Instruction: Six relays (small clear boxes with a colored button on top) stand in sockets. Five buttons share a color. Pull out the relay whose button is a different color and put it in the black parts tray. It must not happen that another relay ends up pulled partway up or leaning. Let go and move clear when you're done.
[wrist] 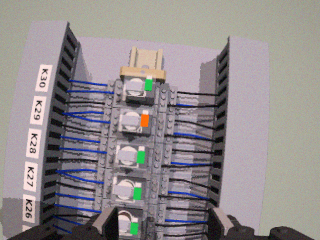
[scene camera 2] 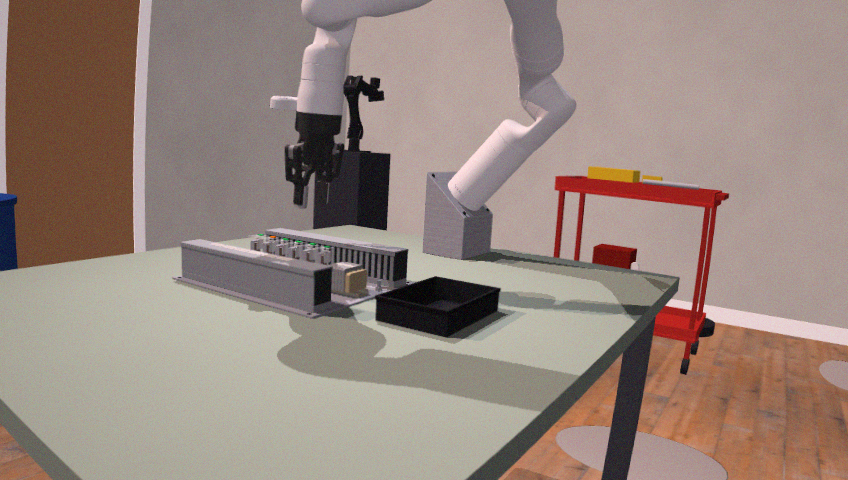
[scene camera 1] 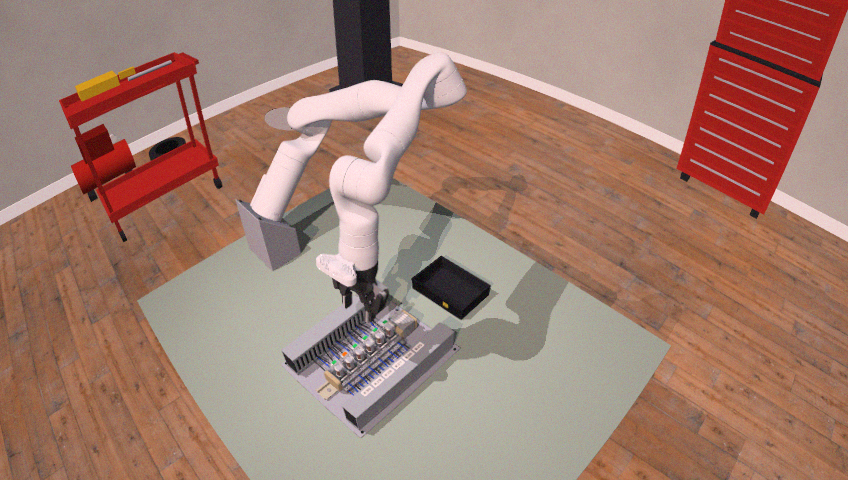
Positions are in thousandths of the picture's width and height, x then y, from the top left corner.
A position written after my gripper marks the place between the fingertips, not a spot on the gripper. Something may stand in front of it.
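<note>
In scene camera 2 you'd see my gripper (scene camera 2: 367, 428) and a black parts tray (scene camera 2: 519, 639). Scene camera 1 has the tray (scene camera 1: 521, 582) as well, along with my gripper (scene camera 1: 423, 653). As for the wrist view, my gripper (wrist: 511, 931) is there, but the tray is out of frame in that wrist view.
</note>
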